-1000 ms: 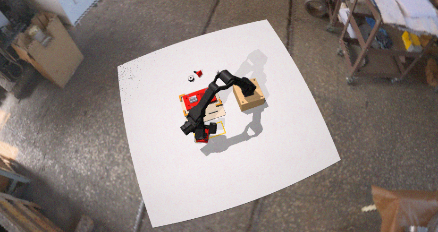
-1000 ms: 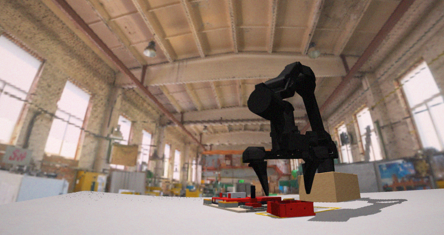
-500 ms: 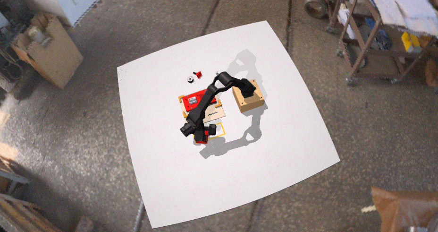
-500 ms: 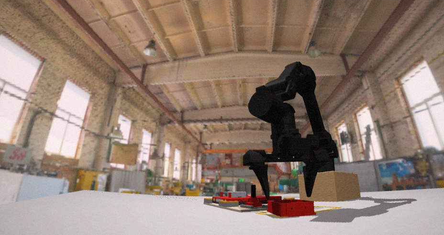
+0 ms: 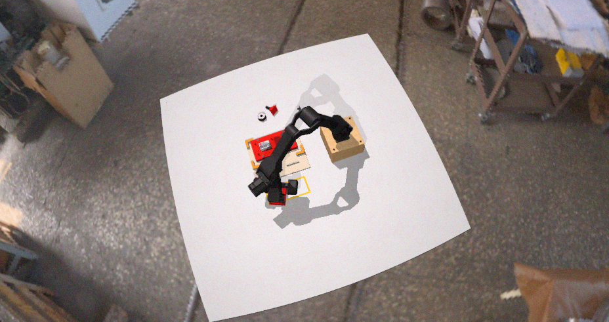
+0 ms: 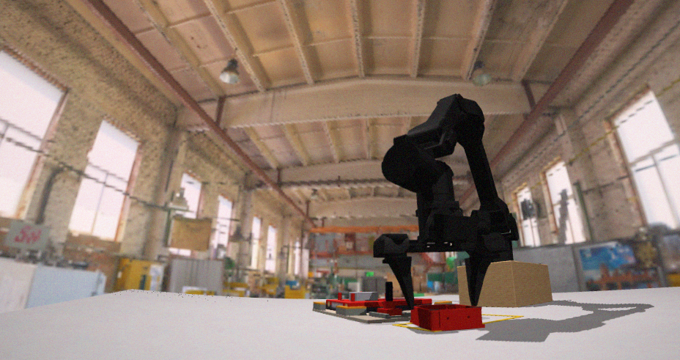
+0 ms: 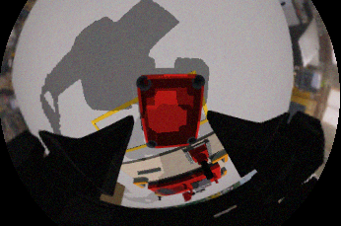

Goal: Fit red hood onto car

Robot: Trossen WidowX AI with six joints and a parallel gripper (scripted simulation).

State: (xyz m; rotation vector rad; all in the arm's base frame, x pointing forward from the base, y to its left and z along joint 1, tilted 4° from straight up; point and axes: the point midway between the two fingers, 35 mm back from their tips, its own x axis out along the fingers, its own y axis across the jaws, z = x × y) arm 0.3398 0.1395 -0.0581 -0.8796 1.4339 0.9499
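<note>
My gripper tip is 10 mm above the red hood. From my gripper tip the other things lie so: wheel 410 mm to the right, 40 mm behind, 10 mm below; grey engine block 240 mm to the right, 10 mm behind.
</note>
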